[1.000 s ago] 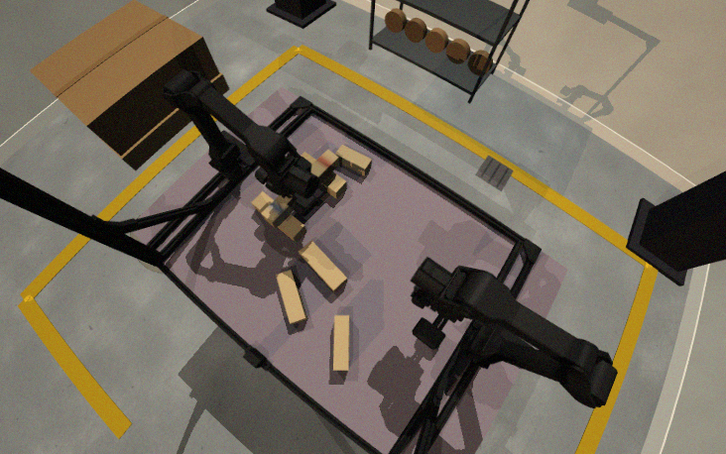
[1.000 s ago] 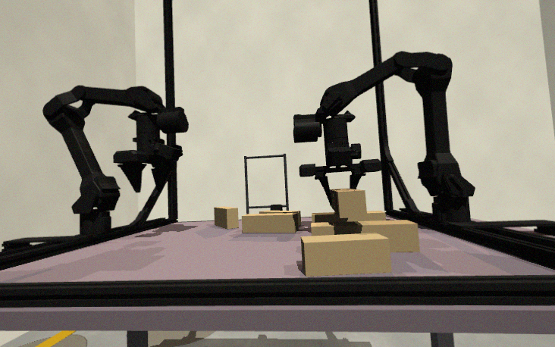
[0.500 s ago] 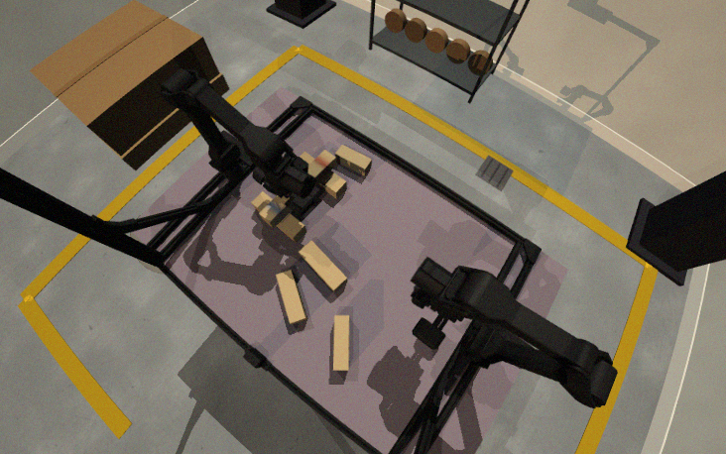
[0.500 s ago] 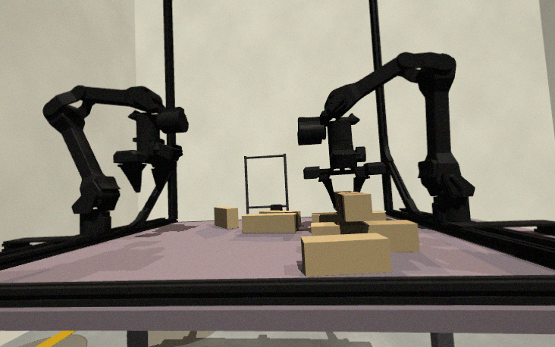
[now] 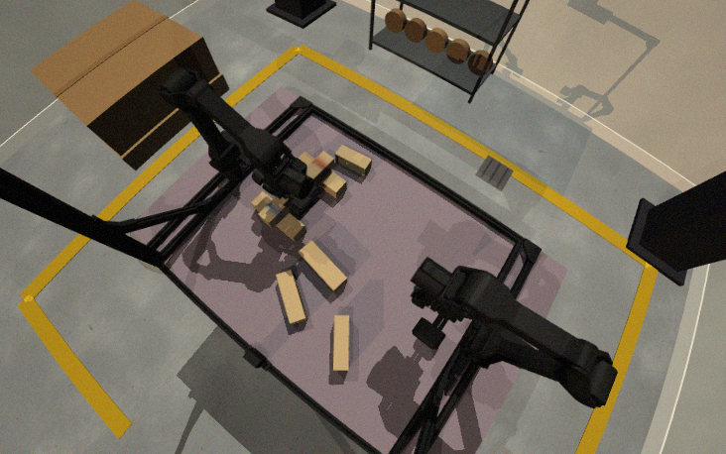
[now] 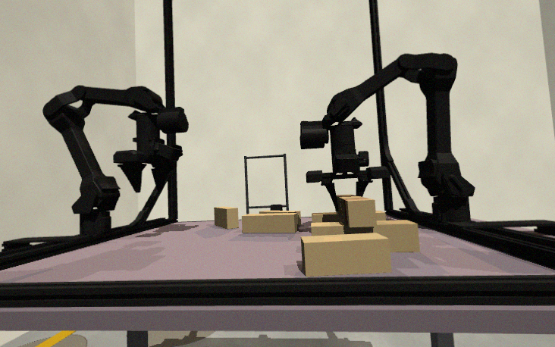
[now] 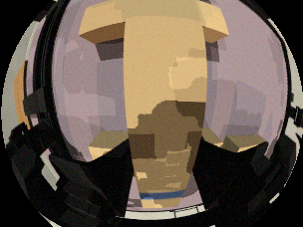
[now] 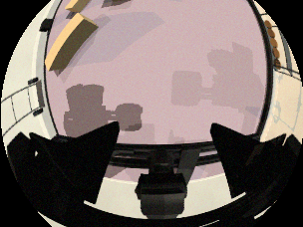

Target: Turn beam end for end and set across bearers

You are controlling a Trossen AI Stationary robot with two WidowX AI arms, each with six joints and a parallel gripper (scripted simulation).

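My left hand is 50 mm short of the beam and 20 mm above it.
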